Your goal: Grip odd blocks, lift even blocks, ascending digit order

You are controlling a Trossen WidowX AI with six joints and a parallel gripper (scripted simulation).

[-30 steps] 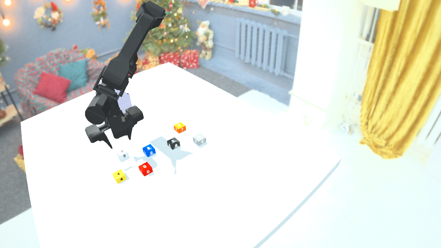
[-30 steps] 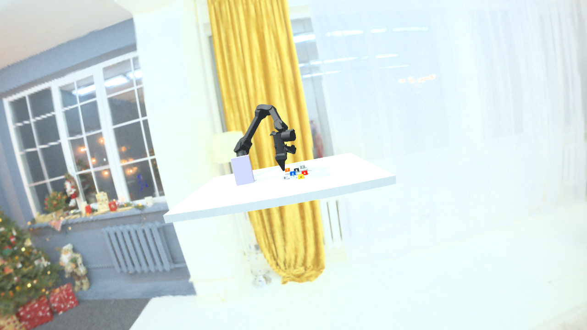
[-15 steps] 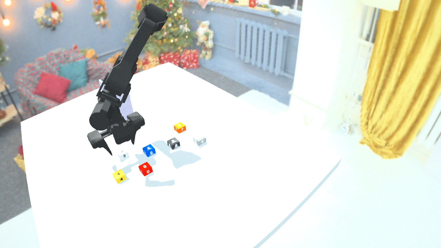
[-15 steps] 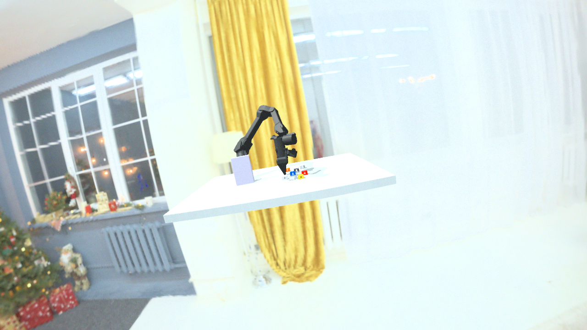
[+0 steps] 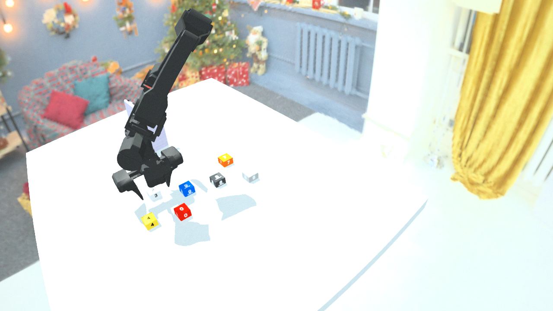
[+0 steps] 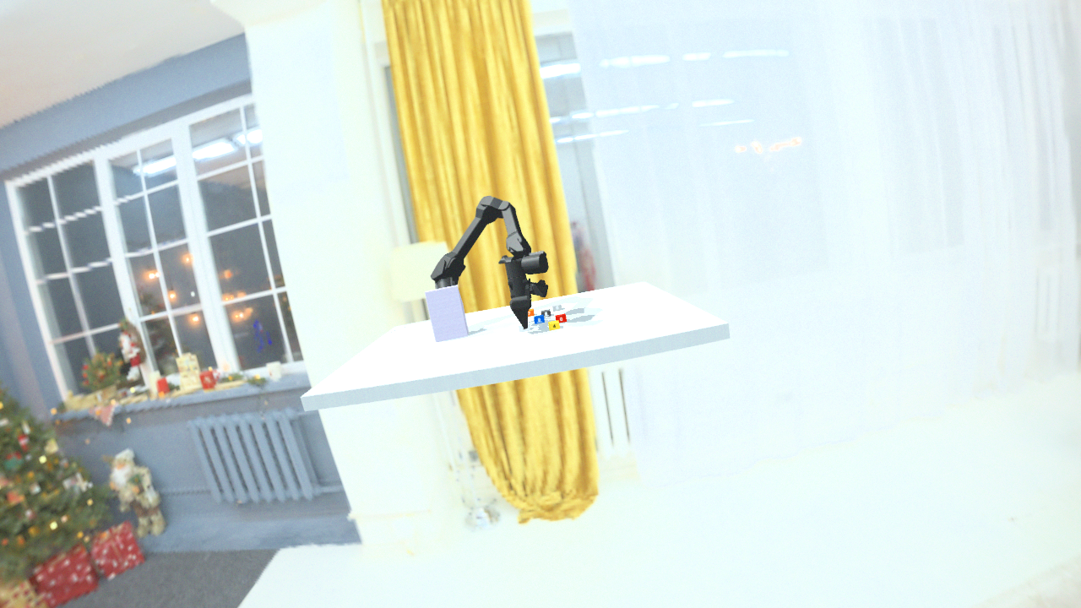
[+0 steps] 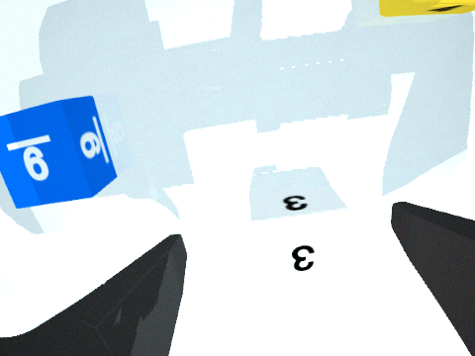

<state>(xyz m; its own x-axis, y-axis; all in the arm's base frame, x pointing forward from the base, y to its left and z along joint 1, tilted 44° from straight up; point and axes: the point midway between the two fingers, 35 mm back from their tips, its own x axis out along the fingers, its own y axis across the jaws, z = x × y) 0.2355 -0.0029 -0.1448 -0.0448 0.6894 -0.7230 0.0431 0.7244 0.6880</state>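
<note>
Right now the white block marked 3 is 1 cm behind my gripper tip. From my gripper tip the other things lie so: yellow block marked 4: 8 cm ahead, 6 cm to the right; then red block marked 0: 11 cm ahead, 2 cm to the left; then blue block: 5 cm ahead, 8 cm to the left.
</note>
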